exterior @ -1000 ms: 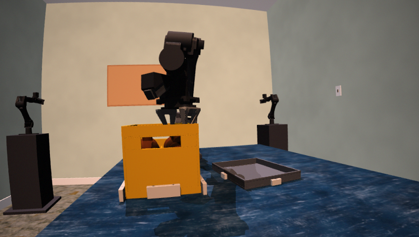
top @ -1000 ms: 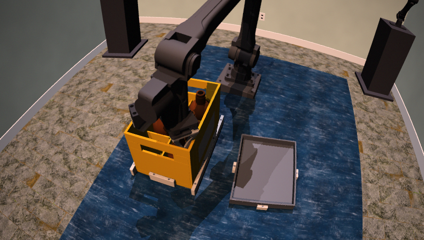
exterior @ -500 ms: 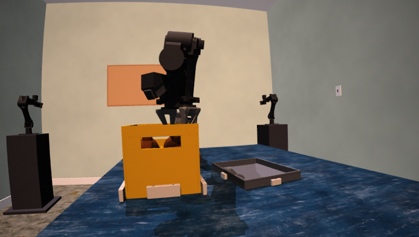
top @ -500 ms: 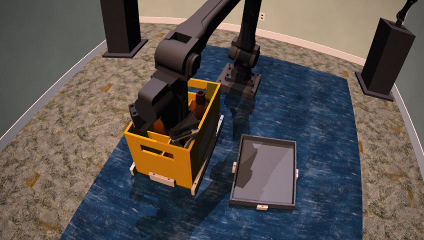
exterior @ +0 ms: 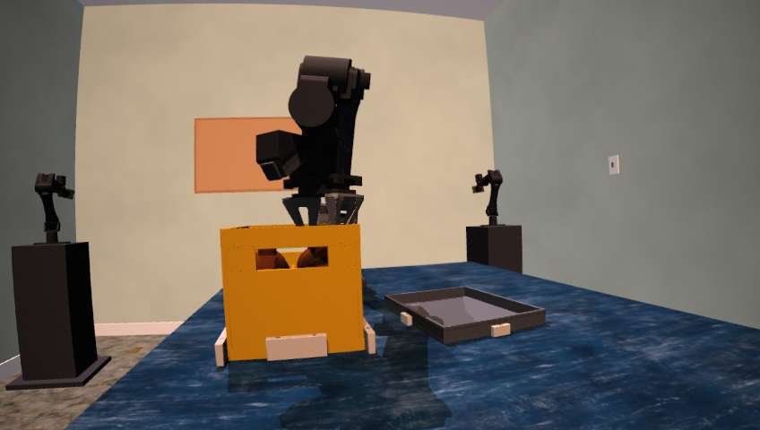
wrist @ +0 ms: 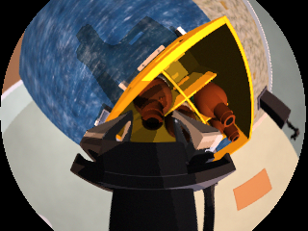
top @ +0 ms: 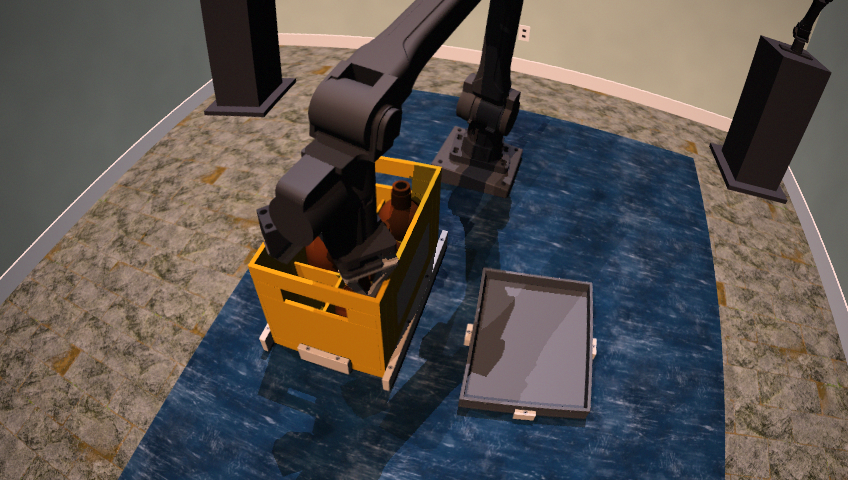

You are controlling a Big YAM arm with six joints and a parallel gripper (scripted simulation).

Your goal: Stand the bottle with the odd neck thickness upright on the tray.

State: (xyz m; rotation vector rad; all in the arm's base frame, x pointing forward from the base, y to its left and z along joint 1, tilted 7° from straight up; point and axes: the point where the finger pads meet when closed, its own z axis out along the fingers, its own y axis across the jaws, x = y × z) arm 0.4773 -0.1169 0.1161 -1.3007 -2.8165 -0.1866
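Now: hand 9 cm past the orange crate, 7 cm above it and 4 cm to the left of it. The rest, counted from my hand: dark grey tray (24 cm to the left, 14 cm below, 5 cm behind).
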